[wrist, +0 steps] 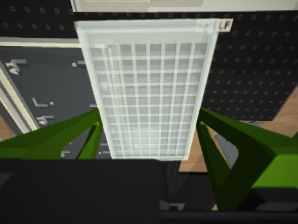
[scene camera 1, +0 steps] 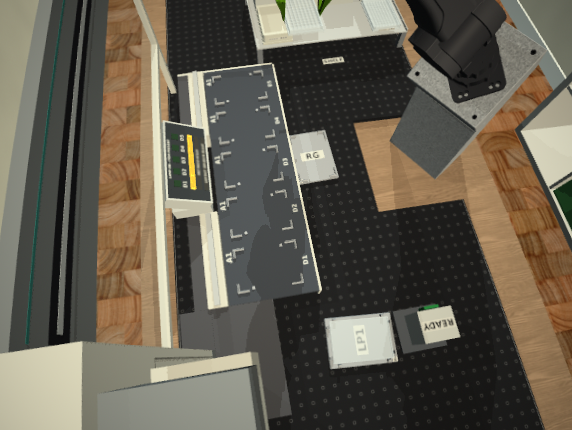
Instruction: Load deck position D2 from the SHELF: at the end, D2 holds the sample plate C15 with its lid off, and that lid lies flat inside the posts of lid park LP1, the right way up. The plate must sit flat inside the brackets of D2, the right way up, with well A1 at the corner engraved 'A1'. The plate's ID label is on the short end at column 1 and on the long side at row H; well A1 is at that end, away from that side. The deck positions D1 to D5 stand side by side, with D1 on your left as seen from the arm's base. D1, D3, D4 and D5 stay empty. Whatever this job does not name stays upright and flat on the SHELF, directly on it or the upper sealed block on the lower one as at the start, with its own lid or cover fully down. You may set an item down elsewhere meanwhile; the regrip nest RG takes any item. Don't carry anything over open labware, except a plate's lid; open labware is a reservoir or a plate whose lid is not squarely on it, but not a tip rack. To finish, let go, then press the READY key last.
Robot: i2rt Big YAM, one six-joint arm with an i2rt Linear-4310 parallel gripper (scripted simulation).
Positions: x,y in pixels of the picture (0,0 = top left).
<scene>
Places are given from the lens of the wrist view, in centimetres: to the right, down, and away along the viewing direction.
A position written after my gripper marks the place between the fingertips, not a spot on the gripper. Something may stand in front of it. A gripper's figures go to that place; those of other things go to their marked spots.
my gripper [wrist: 149,112]: 0, 0, 13
sample plate [wrist: 140,119]: -1, 1, 12
</scene>
